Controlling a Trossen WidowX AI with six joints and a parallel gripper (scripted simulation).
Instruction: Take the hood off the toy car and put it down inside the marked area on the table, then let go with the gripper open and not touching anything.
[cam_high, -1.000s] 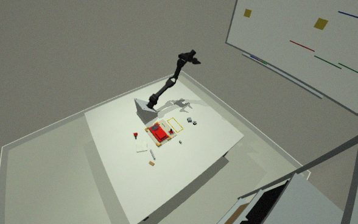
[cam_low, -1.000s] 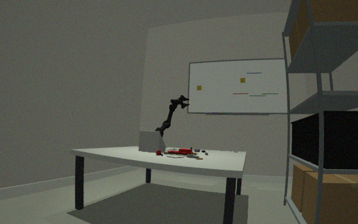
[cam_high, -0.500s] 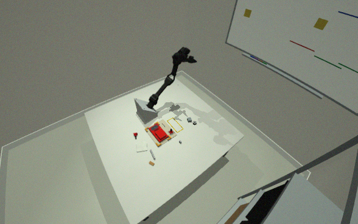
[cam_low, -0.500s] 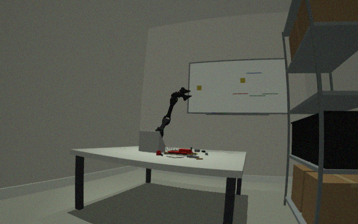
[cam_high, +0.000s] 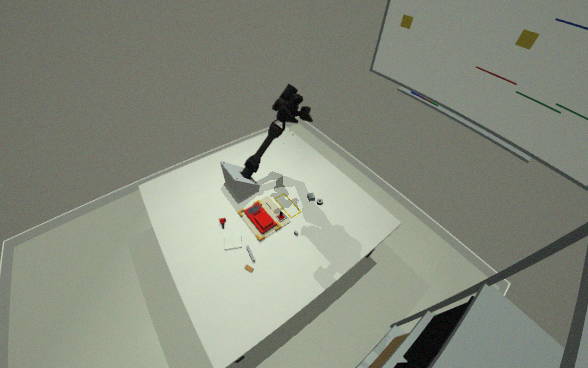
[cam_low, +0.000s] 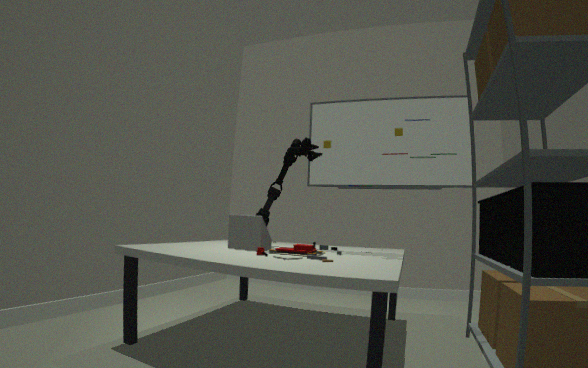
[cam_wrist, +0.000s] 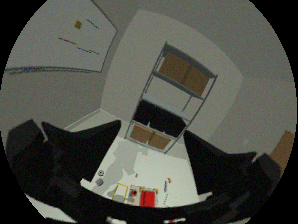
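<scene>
My gripper tip is 1 cm short of the red hood, 26 cm to the left of it and 58 cm above it. Round my gripper tip: grey rod (14 cm ahead, 43 cm to the right, 61 cm below); then dark tyre (8 cm ahead, 13 cm to the left, 61 cm below); then white card (1 cm ahead, 47 cm to the right, 62 cm below).
</scene>
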